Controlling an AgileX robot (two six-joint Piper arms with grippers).
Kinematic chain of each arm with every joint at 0, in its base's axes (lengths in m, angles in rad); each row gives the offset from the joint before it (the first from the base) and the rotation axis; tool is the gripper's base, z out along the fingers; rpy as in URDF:
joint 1: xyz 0 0 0.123 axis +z
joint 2: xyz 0 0 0 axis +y
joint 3: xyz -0.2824 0 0.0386 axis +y
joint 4: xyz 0.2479 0 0.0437 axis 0.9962 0 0.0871
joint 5: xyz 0 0 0 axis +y
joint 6: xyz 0.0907 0 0.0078 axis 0.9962 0 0.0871
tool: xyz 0 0 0 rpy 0 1.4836 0
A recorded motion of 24 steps. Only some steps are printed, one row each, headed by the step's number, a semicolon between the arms.
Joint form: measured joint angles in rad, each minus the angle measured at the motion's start. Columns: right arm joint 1, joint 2, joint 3, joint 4, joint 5, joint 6; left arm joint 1, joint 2, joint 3, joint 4, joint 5, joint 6.
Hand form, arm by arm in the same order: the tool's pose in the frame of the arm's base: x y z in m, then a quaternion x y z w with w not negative. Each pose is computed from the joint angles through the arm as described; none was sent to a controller.
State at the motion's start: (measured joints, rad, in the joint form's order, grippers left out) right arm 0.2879 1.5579 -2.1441 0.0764 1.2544 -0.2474; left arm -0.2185 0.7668 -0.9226 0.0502 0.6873 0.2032
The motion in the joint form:
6: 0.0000 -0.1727 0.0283 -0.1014 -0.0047 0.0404; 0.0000 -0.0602 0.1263 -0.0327 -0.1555 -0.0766
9: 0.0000 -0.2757 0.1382 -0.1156 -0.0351 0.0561; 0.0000 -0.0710 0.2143 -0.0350 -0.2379 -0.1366
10: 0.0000 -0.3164 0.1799 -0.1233 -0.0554 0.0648; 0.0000 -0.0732 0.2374 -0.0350 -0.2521 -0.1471
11: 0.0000 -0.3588 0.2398 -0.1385 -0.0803 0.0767; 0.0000 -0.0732 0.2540 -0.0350 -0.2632 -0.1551
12: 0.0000 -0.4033 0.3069 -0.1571 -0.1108 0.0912; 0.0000 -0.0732 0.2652 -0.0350 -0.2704 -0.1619
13: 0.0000 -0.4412 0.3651 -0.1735 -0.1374 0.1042; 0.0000 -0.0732 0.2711 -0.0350 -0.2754 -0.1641
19: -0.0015 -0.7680 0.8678 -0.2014 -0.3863 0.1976; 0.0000 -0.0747 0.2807 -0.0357 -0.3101 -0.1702
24: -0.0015 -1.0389 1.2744 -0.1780 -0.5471 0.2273; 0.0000 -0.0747 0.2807 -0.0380 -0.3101 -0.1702
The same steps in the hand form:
6: 0.2153 0.0615 0.5674 -0.20329 0.81724 0.00969 0.53917; 0.1355 -0.0292 0.3697 0.14453 0.80798 -0.01829 0.57092
9: 0.1898 0.0527 0.5654 -0.19397 0.81283 0.00744 0.54920; 0.1376 -0.0299 0.3491 0.12008 0.81047 -0.03689 0.57215
10: 0.1798 0.0491 0.5649 -0.18856 0.80856 0.00645 0.55734; 0.1378 -0.0300 0.3430 0.11620 0.81297 -0.03974 0.56920
11: 0.1723 0.0456 0.5602 -0.18226 0.80772 0.00240 0.56068; 0.1383 -0.0301 0.3384 0.11324 0.81497 -0.04187 0.56678
12: 0.1653 0.0420 0.5540 -0.17509 0.80676 -0.00262 0.56434; 0.1386 -0.0302 0.3352 0.11068 0.81647 -0.04369 0.56499
13: 0.1596 0.0390 0.5481 -0.16913 0.80591 -0.00701 0.56732; 0.1387 -0.0302 0.3337 0.10984 0.81684 -0.04430 0.56457
19: 0.1119 0.0239 0.4792 -0.13809 0.78966 0.00828 0.59775; 0.1395 -0.0305 0.3336 0.10635 0.80964 -0.04741 0.57527
24: 0.0778 0.0166 0.3987 -0.13190 0.78369 0.03112 0.60619; 0.1395 -0.0305 0.3336 0.10572 0.80972 -0.04837 0.57518

